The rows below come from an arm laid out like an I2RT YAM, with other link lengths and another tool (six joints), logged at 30 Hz.
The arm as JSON. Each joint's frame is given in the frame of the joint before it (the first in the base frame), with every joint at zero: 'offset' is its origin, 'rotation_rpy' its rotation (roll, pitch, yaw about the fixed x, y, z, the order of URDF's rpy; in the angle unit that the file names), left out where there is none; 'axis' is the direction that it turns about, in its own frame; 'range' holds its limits. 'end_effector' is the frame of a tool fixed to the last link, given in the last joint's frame.
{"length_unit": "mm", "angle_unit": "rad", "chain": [
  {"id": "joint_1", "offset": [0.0, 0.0, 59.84], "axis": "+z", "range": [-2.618, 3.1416]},
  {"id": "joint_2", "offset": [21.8, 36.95, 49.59], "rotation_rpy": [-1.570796, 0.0, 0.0], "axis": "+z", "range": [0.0, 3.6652]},
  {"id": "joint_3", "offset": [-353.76, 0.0, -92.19], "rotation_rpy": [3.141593, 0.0, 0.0], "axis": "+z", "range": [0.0, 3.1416]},
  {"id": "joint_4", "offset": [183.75, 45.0, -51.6], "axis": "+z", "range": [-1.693, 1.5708]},
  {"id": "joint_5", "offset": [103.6, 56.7, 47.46], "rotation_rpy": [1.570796, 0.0, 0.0], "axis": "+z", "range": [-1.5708, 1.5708]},
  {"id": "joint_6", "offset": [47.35, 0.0, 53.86], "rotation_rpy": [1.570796, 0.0, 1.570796], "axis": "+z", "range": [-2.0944, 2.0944]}
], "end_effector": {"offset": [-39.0, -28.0, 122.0], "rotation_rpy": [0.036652, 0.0, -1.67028]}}
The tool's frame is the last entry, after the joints.
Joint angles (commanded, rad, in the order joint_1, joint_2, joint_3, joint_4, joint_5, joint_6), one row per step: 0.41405 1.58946 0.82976 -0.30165 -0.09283 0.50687; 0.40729 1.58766 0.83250 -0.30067 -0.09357 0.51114; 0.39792 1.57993 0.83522 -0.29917 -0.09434 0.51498; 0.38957 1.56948 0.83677 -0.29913 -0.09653 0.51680; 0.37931 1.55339 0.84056 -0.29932 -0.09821 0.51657; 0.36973 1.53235 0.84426 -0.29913 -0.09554 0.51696; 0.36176 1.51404 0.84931 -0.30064 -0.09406 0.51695; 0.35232 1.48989 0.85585 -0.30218 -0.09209 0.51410; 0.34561 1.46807 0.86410 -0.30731 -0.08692 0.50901; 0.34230 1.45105 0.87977 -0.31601 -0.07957 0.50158; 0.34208 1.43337 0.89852 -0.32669 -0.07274 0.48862; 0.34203 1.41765 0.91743 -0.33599 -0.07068 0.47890; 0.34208 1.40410 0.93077 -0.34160 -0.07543 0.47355; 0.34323 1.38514 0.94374 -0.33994 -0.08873 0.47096; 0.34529 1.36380 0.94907 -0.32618 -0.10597 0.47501
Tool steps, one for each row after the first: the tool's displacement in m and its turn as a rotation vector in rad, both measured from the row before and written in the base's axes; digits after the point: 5 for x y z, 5 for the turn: 0.00187 -0.00195 0.00176 0.00455 -0.00361 -0.01010; 0.00198 -0.00293 0.00390 0.00691 -0.00966 -0.01230; 0.00086 -0.00265 0.00422 0.00714 -0.00988 -0.00880; 0.00124 -0.00325 0.00688 0.00861 -0.01778 -0.00919; 0.00108 -0.00384 0.00852 0.00721 -0.02391 -0.01135; 0.00079 -0.00309 0.00780 0.00666 -0.02085 -0.00879; 0.00058 -0.00369 0.01034 0.00723 -0.02870 -0.00827; 0.00013 -0.00324 0.00937 0.00193 -0.02632 -0.00578; 0.00117 -0.00183 0.00978 -0.00146 -0.02666 -0.00209; 0.00062 -0.00049 0.01082 -0.00377 -0.02973 0.00531; 0.00050 0.00023 0.01073 0.00124 -0.02719 0.00587; -0.00046 0.00094 0.00884 0.00715 -0.02046 0.00719; -0.00113 0.00252 0.01247 0.01863 -0.02924 0.01228; -0.00177 0.00303 0.01317 0.02745 -0.03269 0.01176
